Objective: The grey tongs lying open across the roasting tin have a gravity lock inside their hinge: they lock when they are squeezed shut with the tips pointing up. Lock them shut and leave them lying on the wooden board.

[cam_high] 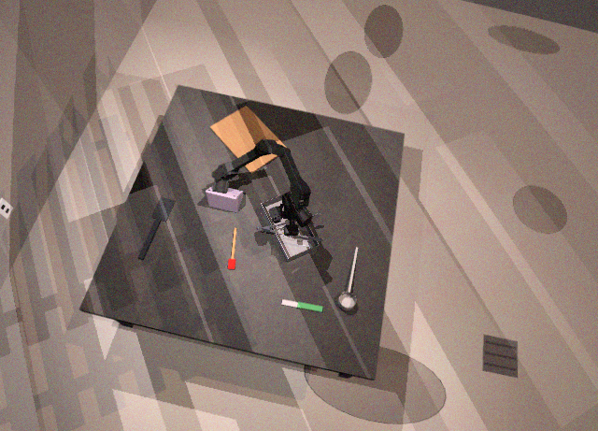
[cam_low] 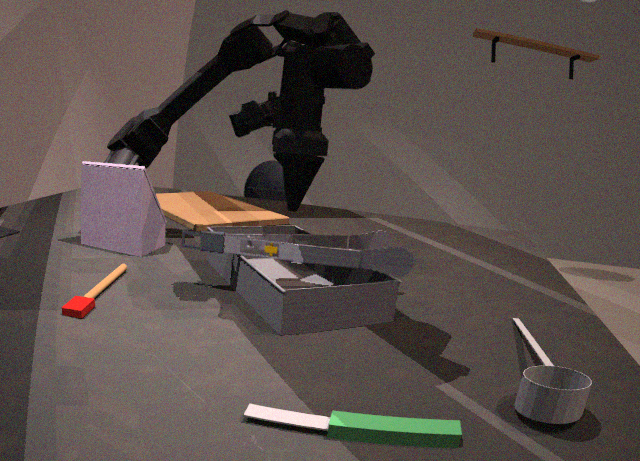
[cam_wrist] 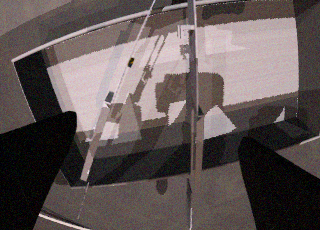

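Now: gripper tip 2 cm past the yellow part, 3 cm to the left of it and 5 cm above it. From my gripper tip the other things lie so: grey roasting tin 3 cm to the left, 10 cm below; then red-headed spatula 24 cm behind, 13 cm to the right, 12 cm below; then wooden board 26 cm behind, 51 cm to the left, 12 cm below.
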